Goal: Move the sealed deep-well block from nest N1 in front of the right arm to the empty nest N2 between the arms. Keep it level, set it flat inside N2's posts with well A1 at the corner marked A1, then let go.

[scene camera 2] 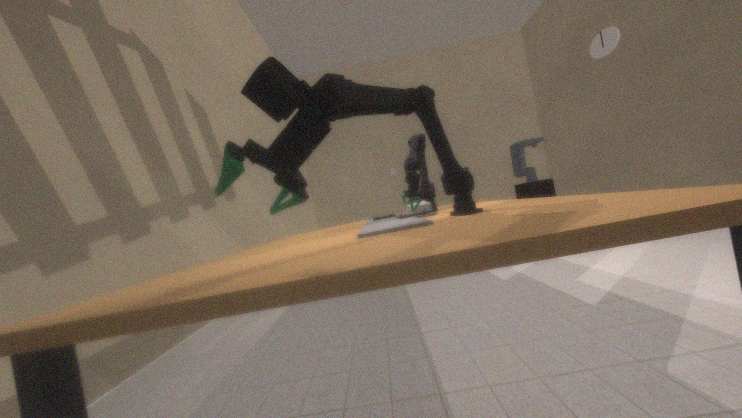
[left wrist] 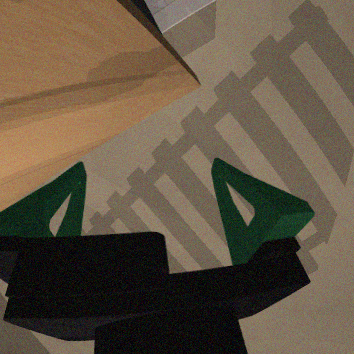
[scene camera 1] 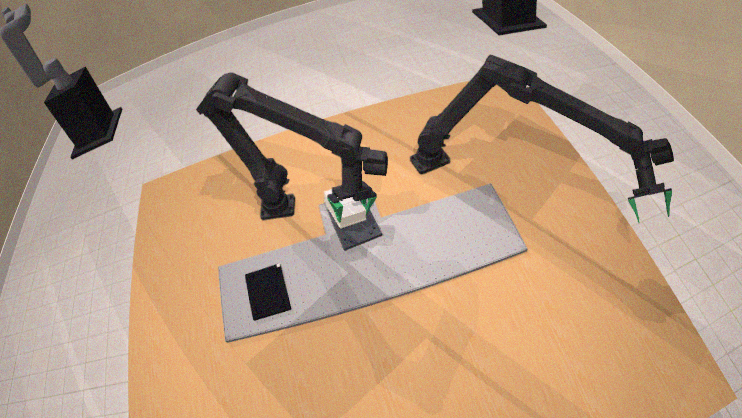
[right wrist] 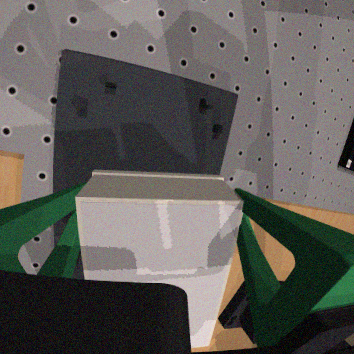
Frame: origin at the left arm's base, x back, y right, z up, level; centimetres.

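Seen in the pictures: left gripper, fingertip midpoint: (scene camera 2: pixel 246 204) (left wrist: pixel 150 165) (scene camera 1: pixel 653 219); right gripper, fingertip midpoint: (scene camera 2: pixel 409 209) (scene camera 1: pixel 352 218) (right wrist: pixel 162 194); left arm's base, link origin: (scene camera 2: pixel 465 213) (scene camera 1: pixel 430 161); right arm's base, link origin: (scene camera 2: pixel 431 211) (scene camera 1: pixel 278 208).
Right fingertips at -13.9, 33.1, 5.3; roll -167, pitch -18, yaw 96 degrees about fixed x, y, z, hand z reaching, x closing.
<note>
Pixels of each thing's top centre, then the offset from my right fingertips to it, as dx, dy, dz. Level surfaces: height alone.
- white deep-well block, top centre: (right wrist: pixel 170 305) (scene camera 1: pixel 342 199) (scene camera 2: pixel 417 202) +5.6, +0.3, +3.1
- dark grey nest N2, top centre: (right wrist: pixel 148 196) (scene camera 1: pixel 353 219) (scene camera 2: pixel 411 212) +0.9, -0.3, -1.9
- Black nest N1, top centre: (scene camera 1: pixel 265 289) -10.2, +32.2, -2.3
- grey perforated board, surface height: dz -4.0
- wooden table, surface height: dz -5.4
The white deep-well block (scene camera 1: pixel 353 216) (right wrist: pixel 160 225) is between the fingers of my right gripper (scene camera 1: pixel 354 214) (right wrist: pixel 162 194), which is shut on its sides. The block looks roughly level and overlaps the back part of dark grey nest N2 (scene camera 1: pixel 361 237) (right wrist: pixel 145 110) in the picture; its exact height is hard to tell. Small posts show on N2's uncovered front part. The A1 corner mark and well A1 cannot be made out. Black nest N1 (scene camera 1: pixel 267 293) (right wrist: pixel 350 145) holds no block. My left gripper (scene camera 1: pixel 653 218) (scene camera 2: pixel 244 203) (left wrist: pixel 150 165) is open and empty, far from the block.
A grey perforated board (scene camera 1: pixel 446 233) (right wrist: pixel 305 120) lies under both nests on the wooden table (scene camera 1: pixel 493 332) (scene camera 2: pixel 259 270). The right arm's base (scene camera 1: pixel 277 206) stands left of N2, the left arm's base (scene camera 1: pixel 429 162) behind and to the right in scene camera 1.
</note>
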